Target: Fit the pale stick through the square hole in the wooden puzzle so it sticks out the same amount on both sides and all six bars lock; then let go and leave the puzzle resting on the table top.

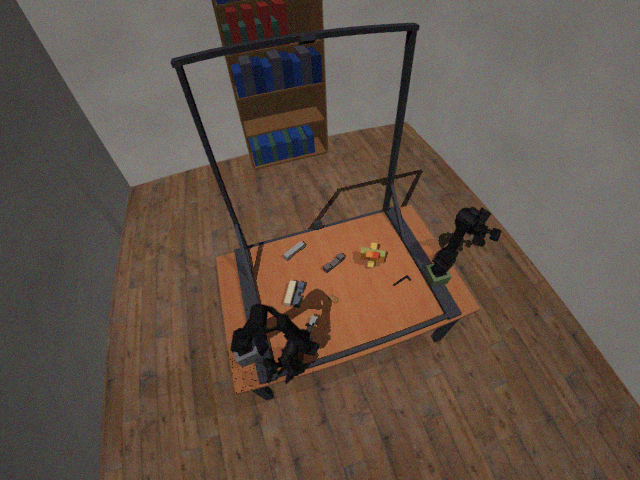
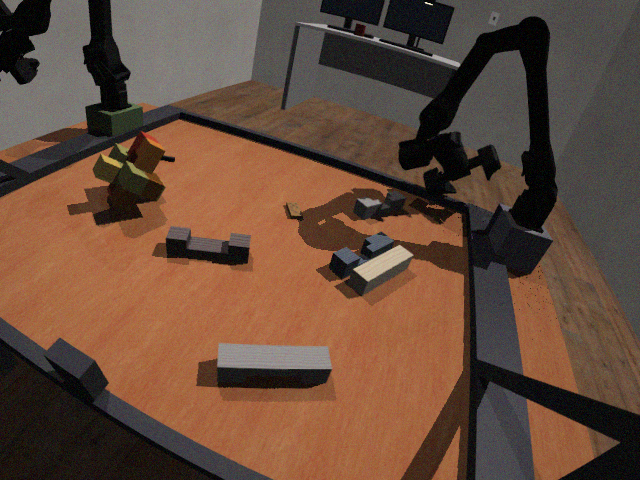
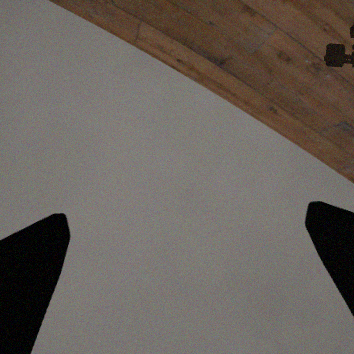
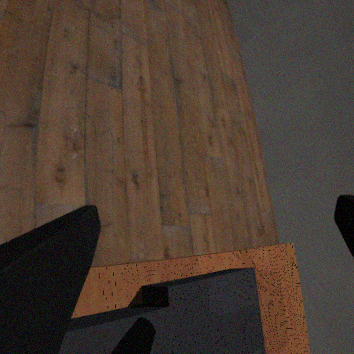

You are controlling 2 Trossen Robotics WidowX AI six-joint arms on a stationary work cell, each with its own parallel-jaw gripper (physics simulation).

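Pixels of known places: left gripper, between the fingertips: (image 1: 489,233) (image 3: 189,219); right gripper, between the fingertips: (image 1: 277,383) (image 2: 471,185) (image 4: 217,212); left arm's base, origin of its link: (image 1: 438,270) (image 2: 114,106); right arm's base, origin of its link: (image 1: 243,347) (image 2: 525,221).
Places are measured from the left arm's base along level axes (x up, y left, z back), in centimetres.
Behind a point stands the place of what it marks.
The wooden puzzle (image 1: 373,254) (image 2: 135,173), a cluster of yellow, green and orange-red bars, rests on the orange table top. The pale stick (image 1: 290,292) {x -4.0, y -10.3, z -73.8 cm} (image 2: 381,268) {x -4.0, y -13.0, z -73.8 cm}, a plain cream bar, lies beside a blue-grey notched bar (image 1: 299,293) {x -5.9, y -9.7, z -69.6 cm} (image 2: 344,261) {x -4.0, y -15.0, z -68.2 cm}. Its hole cannot be made out. My left gripper (image 1: 488,237) {x 3.4, y -11.6, z 38.1 cm} (image 3: 189,219) {x 3.4, y -11.6, z 38.1 cm} is open and empty, held outside the table, away from the puzzle; a wall and floor show past its fingers. My right gripper (image 1: 281,370) (image 4: 217,212) {x -1.5, y 31.8, z -87.0 cm} is open and empty, raised near the table's edge, away from the stick.
A light grey bar (image 1: 294,250) {x -4.0, y -34.9, z -67.2 cm} (image 2: 273,361) {x -4.0, y -36.6, z -67.4 cm}, a brown-grey notched bar (image 1: 334,262) {x -5.6, y -22.8, z -48.2 cm} (image 2: 207,248) {x -5.6, y -23.6, z -49.0 cm}, a grey-white notched piece (image 1: 312,320) {x -4.0, y 6.7, z -66.5 cm} (image 2: 368,207) {x -4.2, y 4.4, z -66.6 cm} and a small tan piece (image 1: 333,298) {x -6.4, y -3.0, z -54.0 cm} (image 2: 293,210) {x -6.3, y -3.7, z -54.1 cm} lie on the table. A black L-shaped rod (image 1: 401,281) {x -6.5, y -3.5, z -17.9 cm} lies near the puzzle. A dark frame (image 1: 404,103) {x 64.2, y -49.4, z -8.2 cm} rises around the table.
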